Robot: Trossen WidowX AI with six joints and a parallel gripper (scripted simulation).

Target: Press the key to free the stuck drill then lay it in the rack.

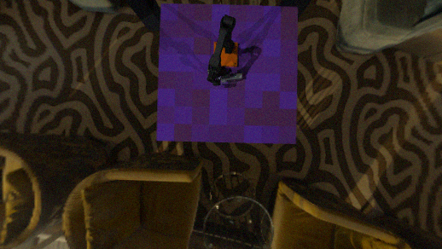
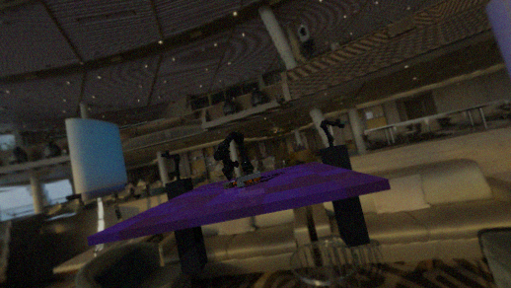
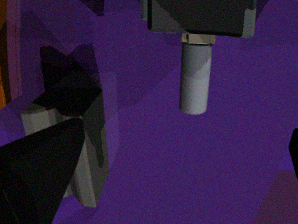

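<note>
Right now my gripper tip is 70 mm to the right of the pale drill bit and 10 mm above it.
</note>
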